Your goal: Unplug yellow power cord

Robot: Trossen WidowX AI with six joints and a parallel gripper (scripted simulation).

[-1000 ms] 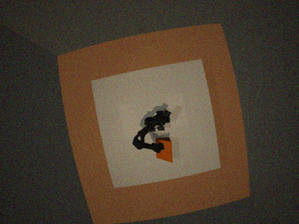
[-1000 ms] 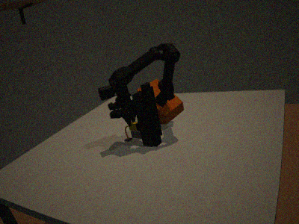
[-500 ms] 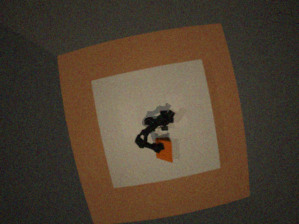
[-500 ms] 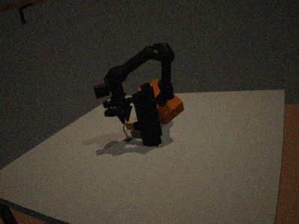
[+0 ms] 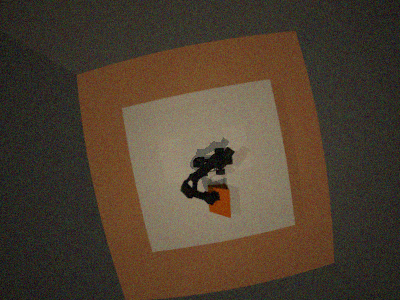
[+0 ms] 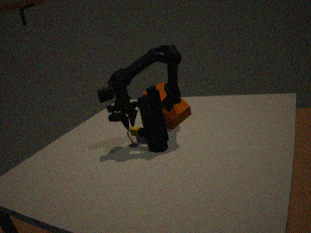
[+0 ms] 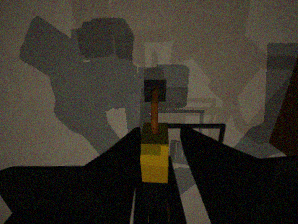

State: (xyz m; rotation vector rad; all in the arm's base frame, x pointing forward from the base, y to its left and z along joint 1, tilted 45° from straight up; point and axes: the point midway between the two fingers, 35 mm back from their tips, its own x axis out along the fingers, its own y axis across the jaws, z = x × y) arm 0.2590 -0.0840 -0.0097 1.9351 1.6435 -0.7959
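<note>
Right now the yellow plug is 1 cm ahead of my gripper tip and 5 cm to the left of it. Round my gripper tip: dark upright block (2 cm ahead, 17 cm to the left, 5 cm above).
</note>
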